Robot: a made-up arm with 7 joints. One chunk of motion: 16 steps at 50 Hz.
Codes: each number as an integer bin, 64 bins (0 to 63) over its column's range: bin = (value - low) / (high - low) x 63, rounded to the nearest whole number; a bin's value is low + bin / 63 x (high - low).
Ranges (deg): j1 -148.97..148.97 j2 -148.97..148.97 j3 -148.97..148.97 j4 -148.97..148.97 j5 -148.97..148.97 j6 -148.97..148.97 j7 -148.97..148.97
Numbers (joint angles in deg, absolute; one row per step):
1: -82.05 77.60 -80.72 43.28 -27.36 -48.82 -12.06
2: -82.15 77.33 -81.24 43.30 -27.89 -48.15 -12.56
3: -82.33 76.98 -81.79 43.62 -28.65 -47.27 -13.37
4: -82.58 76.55 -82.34 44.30 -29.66 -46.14 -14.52
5: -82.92 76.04 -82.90 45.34 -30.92 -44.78 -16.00
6: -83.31 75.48 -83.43 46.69 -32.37 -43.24 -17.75
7: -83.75 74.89 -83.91 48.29 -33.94 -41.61 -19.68
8: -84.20 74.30 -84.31 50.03 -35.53 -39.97 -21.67
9: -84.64 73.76 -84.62 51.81 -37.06 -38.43 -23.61
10: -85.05 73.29 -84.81 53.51 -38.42 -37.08 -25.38
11: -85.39 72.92 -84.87 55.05 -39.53 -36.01 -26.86
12: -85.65 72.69 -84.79 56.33 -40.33 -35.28 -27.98
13: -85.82 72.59 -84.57 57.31 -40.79 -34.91 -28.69
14: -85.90 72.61 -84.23 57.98 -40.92 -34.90 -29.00
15: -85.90 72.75 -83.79 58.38 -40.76 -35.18 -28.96
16: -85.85 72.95 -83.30 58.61 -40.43 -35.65 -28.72
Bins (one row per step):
1: 14 48 14 41 26 21 29
2: 14 48 14 41 26 21 29
3: 14 48 14 41 25 22 29
4: 14 48 14 41 25 22 28
5: 14 48 14 41 25 22 28
6: 14 47 14 41 25 22 28
7: 14 47 14 42 24 23 27
8: 14 47 14 42 24 23 27
9: 14 47 14 42 24 23 27
10: 14 47 14 43 23 24 26
11: 13 47 14 43 23 24 26
12: 13 47 14 43 23 24 26
13: 13 47 14 44 23 24 25
14: 13 47 14 44 23 24 25
15: 13 47 14 44 23 24 25
16: 13 47 14 44 23 24 25

